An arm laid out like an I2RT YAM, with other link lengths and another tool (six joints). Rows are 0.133 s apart.
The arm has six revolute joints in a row. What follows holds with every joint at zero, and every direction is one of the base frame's.
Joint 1 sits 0.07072 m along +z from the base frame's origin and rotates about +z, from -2.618 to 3.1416 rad.
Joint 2 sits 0.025 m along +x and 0.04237 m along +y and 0.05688 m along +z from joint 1 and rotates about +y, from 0 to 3.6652 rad.
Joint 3 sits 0.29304 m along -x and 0.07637 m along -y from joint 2 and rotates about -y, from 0 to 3.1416 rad.
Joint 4 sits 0.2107 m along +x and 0.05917 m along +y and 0.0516 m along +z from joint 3 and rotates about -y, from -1.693 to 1.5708 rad.
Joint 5 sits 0.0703 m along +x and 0.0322 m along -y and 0.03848 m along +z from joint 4 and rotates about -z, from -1.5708 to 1.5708 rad.
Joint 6 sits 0.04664 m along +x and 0.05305 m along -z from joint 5 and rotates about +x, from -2.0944 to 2.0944 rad.
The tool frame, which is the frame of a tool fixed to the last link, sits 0.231 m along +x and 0.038 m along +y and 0.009 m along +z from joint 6; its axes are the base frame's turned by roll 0.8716, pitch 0.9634 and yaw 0.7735 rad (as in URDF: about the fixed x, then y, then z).
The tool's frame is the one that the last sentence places.
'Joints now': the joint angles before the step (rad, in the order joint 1, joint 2, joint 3, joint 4, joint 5, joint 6). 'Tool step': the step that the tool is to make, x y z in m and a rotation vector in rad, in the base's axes. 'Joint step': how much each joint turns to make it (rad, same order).
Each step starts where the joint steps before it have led.
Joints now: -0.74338 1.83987 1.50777 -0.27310 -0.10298 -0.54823
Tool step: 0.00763 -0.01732 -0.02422 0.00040 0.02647 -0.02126
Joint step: -0.00010 0.07766 0.02665 0.03107 0.02745 -0.00219
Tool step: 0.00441 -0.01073 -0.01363 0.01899 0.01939 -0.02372
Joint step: 0.00000 0.05640 0.05366 -0.02341 0.01854 0.01485
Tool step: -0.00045 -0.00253 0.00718 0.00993 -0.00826 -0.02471
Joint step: 0.00202 -0.00247 0.02699 -0.02875 0.01345 0.02649
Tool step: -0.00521 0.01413 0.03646 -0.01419 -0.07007 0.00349
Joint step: -0.00013 -0.10024 -0.06321 0.02579 -0.02434 0.02796
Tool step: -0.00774 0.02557 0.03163 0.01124 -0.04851 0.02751
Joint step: 0.00300 -0.09810 -0.03333 -0.03463 -0.04282 0.02127
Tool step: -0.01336 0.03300 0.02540 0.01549 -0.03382 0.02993
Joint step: 0.01112 -0.11283 -0.04895 -0.04663 -0.03386 0.01947
